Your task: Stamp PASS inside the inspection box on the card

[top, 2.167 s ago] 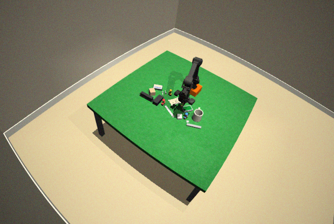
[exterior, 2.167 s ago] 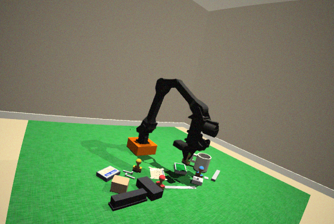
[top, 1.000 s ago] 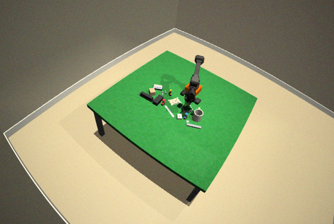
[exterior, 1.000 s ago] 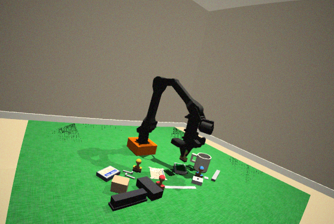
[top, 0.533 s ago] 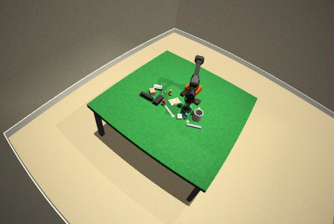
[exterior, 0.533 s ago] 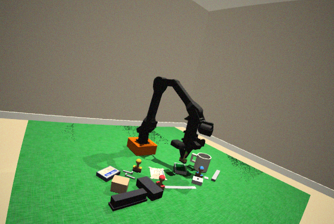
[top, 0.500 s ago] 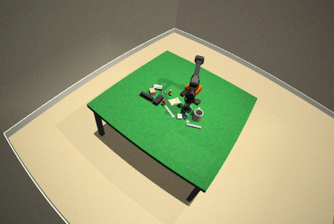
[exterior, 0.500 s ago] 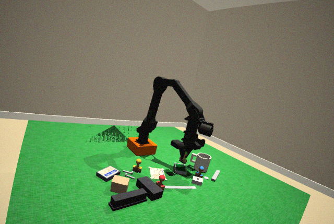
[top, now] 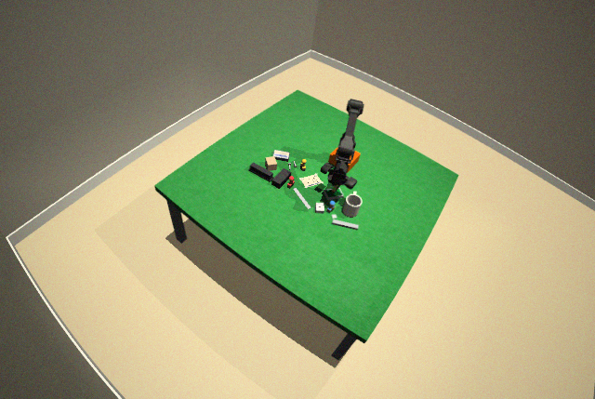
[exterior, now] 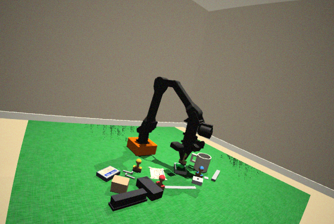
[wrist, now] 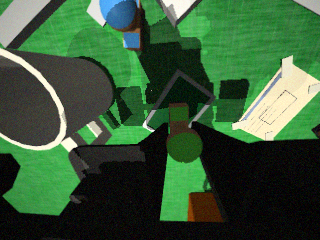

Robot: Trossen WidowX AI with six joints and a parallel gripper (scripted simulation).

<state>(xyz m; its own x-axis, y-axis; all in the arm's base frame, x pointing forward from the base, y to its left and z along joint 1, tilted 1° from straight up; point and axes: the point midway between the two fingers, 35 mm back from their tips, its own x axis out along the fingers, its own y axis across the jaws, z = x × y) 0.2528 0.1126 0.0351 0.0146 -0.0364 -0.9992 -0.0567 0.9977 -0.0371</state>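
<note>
My gripper tip is 6 cm above the grey-framed ink pad. Also, from my gripper tip: blue-knobbed stamp: 9 cm ahead, 5 cm to the left, 4 cm below; green-knobbed PASS stamp: right at my gripper tip; mug: 1 cm ahead, 12 cm to the left, 3 cm below.
</note>
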